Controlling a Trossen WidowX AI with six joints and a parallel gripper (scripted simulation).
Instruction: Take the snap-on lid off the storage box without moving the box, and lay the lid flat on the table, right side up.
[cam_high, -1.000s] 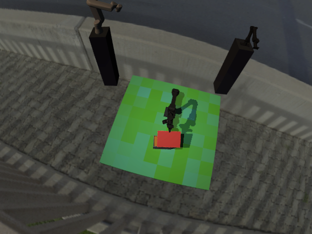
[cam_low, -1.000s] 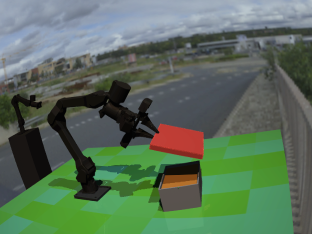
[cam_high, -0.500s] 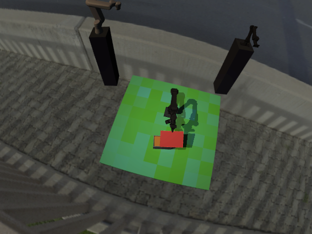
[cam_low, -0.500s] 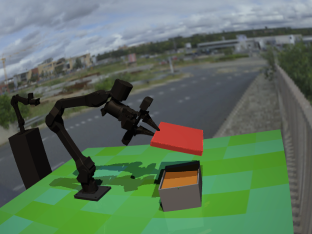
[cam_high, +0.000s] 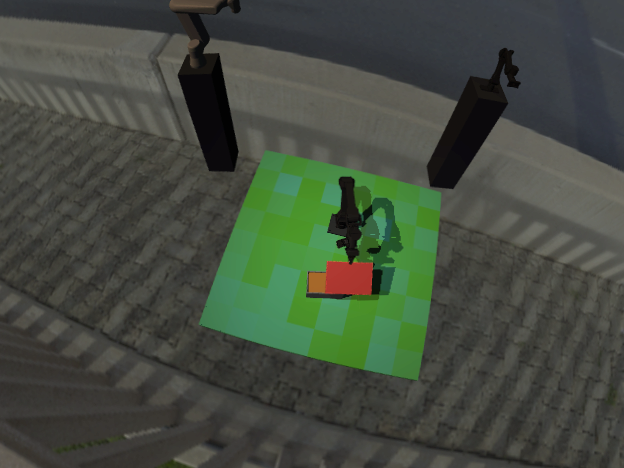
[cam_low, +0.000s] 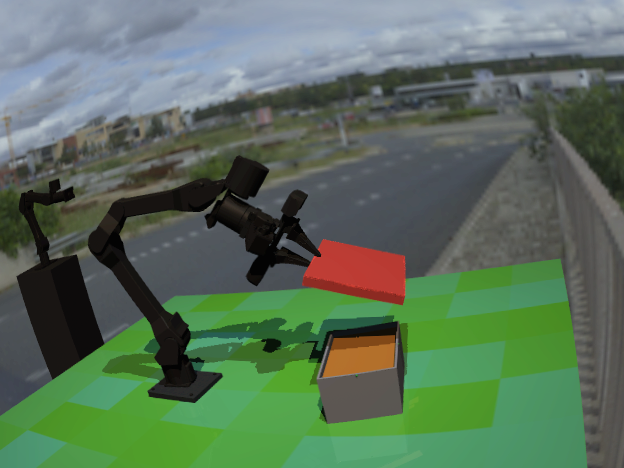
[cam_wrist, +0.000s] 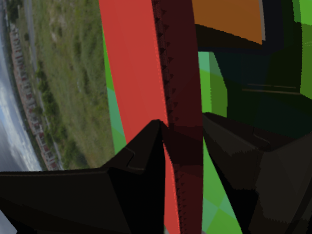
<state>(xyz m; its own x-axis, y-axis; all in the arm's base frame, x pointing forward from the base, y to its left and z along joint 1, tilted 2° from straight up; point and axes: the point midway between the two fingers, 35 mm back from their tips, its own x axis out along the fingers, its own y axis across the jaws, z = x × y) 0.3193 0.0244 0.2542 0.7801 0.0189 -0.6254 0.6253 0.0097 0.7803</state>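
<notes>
Now: the red lid 70 mm ahead of my gripper tip and 30 mm below it. The rest, counted from my gripper tip: grey storage box: 190 mm below, 120 mm to the right, 70 mm ahead.
</notes>
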